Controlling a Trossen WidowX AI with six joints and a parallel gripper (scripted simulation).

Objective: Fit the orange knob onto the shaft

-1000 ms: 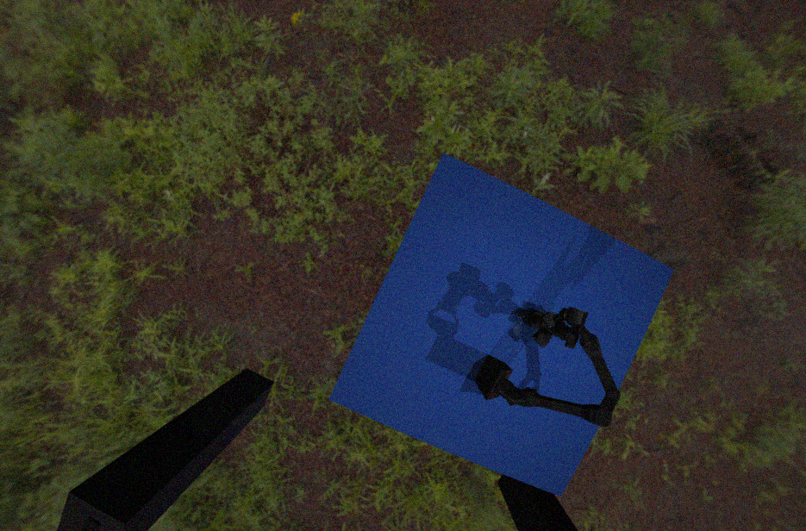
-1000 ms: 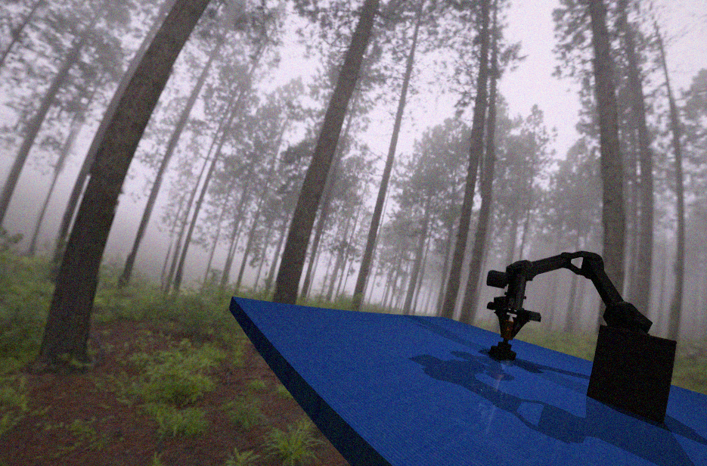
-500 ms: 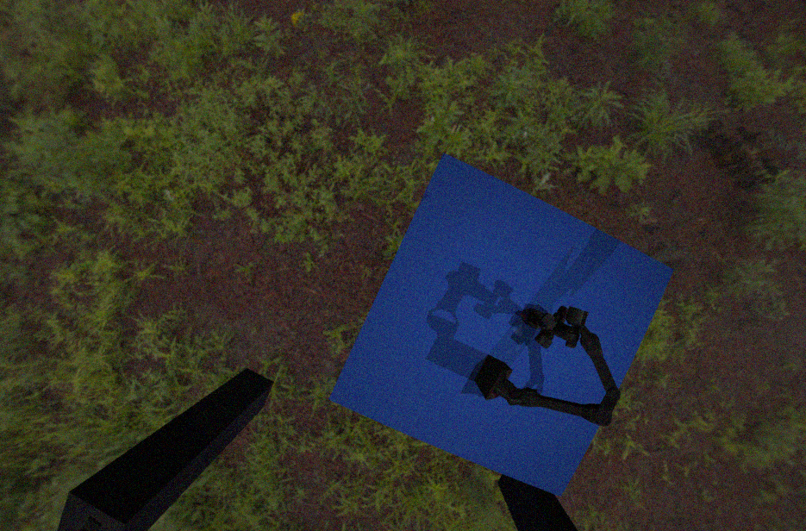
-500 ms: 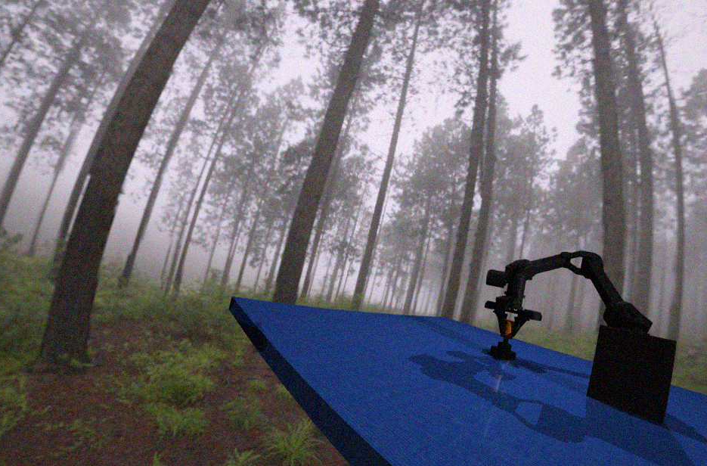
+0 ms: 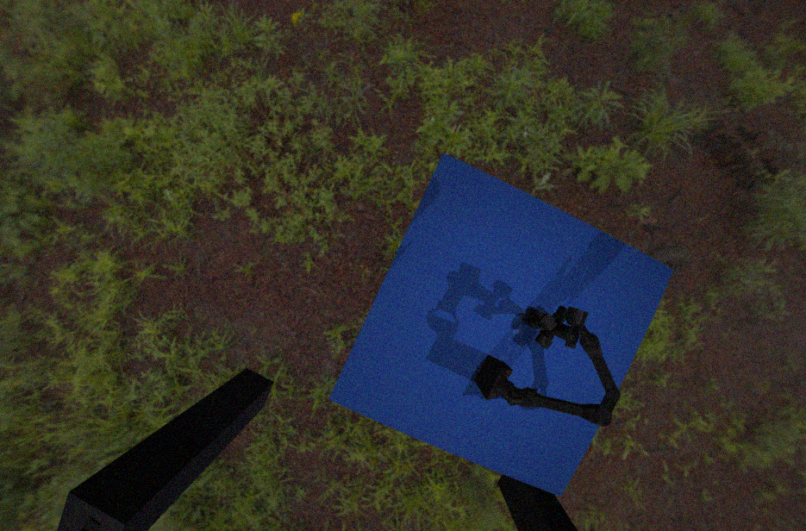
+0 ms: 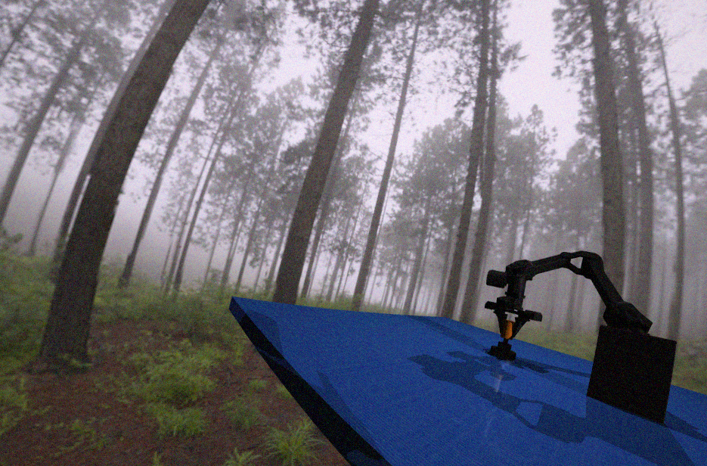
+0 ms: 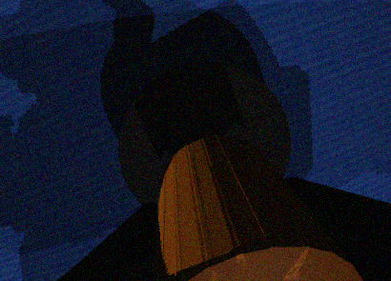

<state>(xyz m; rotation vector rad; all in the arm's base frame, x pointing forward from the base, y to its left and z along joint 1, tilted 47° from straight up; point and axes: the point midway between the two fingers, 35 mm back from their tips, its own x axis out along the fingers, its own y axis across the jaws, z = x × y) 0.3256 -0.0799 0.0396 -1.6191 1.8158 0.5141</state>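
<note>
Right now my gripper tip is 2 cm below the orange knob. From my gripper tip the other things lie so: dark round pedestal (4 cm below).
</note>
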